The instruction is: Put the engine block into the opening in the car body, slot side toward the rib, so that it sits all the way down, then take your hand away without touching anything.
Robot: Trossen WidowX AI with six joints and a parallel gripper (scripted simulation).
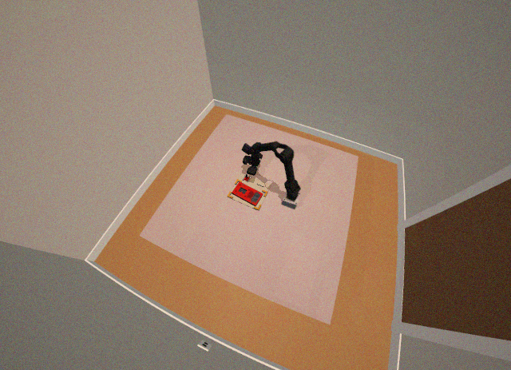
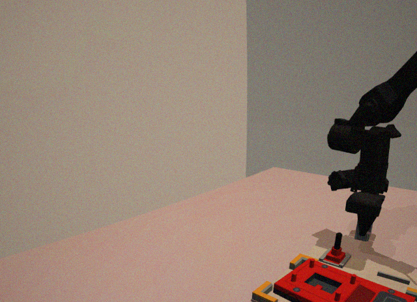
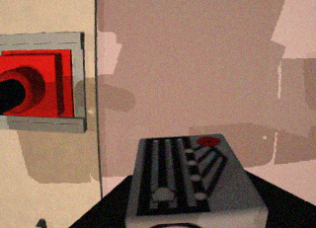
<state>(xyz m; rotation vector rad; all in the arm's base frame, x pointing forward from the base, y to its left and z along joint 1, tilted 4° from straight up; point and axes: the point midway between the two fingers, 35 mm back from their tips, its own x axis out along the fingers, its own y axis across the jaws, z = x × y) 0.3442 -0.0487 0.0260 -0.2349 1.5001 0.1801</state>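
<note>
Now: the black upright peg 70 mm to the left of my gripper tip, 20 mm ahead of it and 10 mm below it. Also, from my gripper tip: grey engine block (10 mm above).
</note>
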